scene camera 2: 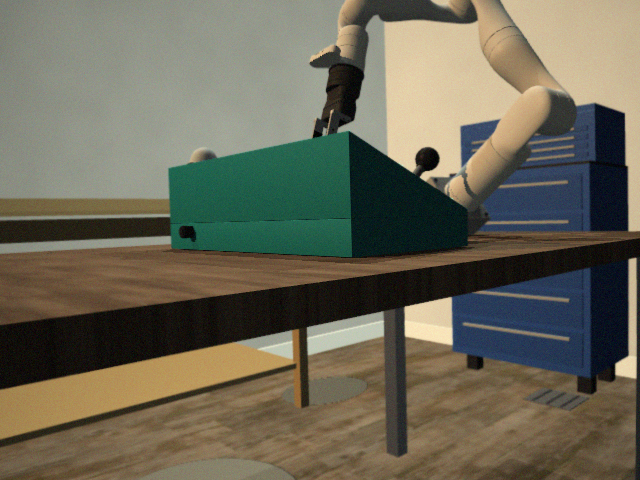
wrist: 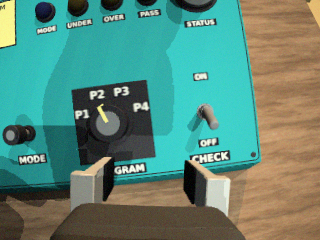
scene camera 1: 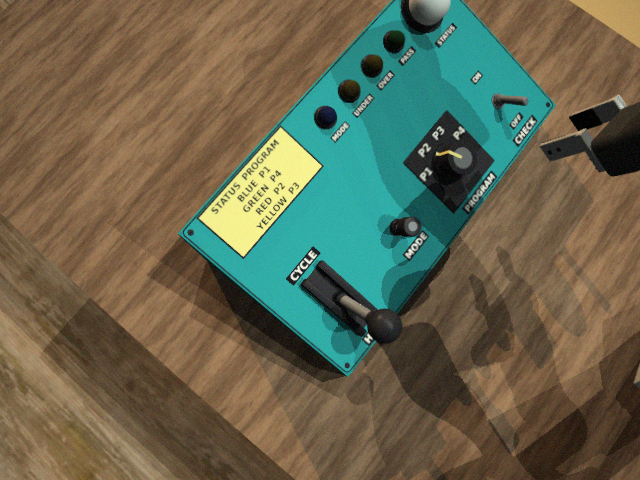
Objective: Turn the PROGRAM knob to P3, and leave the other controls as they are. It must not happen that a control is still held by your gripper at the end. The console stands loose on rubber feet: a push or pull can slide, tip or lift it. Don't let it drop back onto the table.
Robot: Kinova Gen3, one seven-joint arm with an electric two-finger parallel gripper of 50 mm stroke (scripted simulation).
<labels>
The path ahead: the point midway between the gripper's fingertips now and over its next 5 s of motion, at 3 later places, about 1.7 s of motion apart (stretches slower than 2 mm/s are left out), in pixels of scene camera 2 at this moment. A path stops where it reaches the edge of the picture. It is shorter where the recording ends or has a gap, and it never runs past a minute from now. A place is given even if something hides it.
My gripper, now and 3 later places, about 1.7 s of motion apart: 322,144; 330,107; 332,133; 325,129
</labels>
